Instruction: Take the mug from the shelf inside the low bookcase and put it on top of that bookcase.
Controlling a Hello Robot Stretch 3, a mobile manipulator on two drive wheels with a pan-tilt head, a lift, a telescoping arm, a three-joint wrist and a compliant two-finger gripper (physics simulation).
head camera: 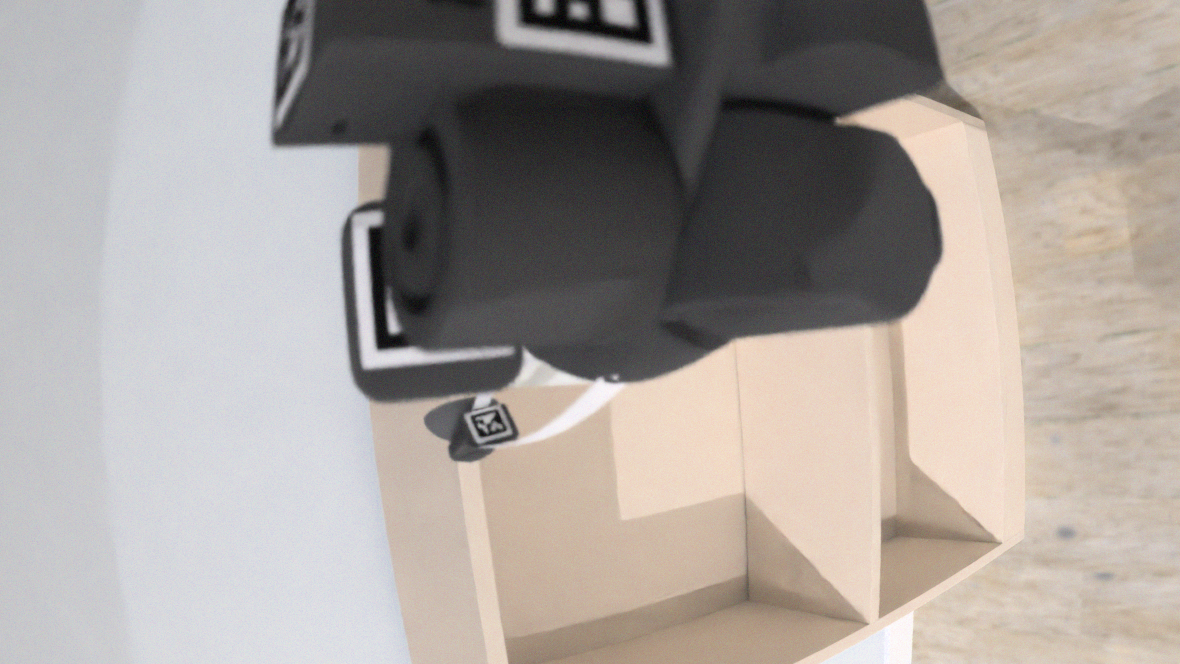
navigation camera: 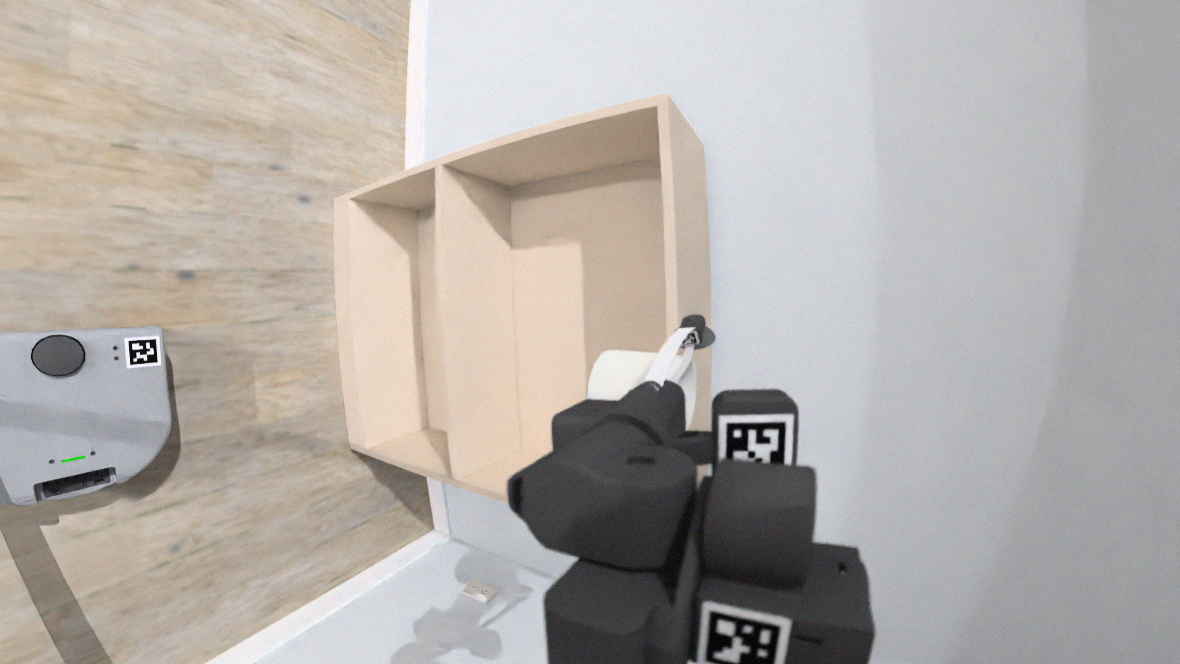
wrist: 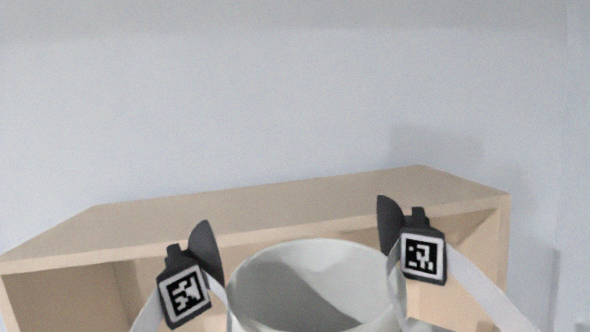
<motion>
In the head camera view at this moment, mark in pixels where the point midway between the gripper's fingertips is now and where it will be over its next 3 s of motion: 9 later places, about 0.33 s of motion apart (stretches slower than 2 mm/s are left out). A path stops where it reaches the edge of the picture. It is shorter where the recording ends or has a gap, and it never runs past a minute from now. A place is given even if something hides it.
My gripper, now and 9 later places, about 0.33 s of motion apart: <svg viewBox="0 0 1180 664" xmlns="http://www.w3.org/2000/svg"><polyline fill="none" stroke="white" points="440,320 435,321 422,325 403,329 383,334 367,338 353,342 340,345 330,347 323,349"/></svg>
</motion>
